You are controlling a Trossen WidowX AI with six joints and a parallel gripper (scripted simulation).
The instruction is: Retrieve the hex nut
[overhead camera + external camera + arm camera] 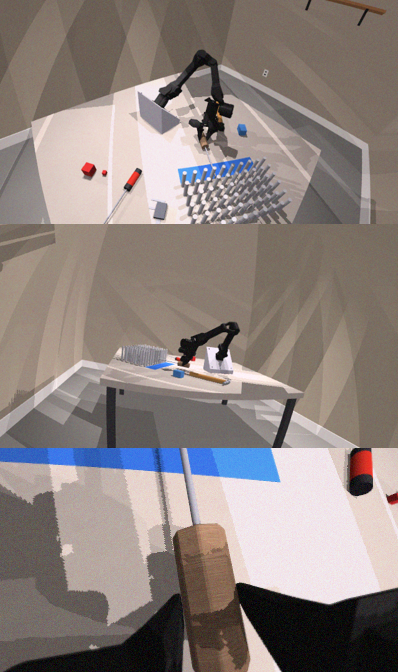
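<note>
My gripper tip is now 160 mm short of the blue taped strip, 50 mm to the left of it and 40 mm above it. The rest, counted from my gripper tip: hook tool: 90 mm ahead, 60 mm to the right; blue cube: 90 mm ahead, 270 mm to the left, 20 mm below; small red cube: 160 mm behind, 460 mm to the right, 30 mm below.
</note>
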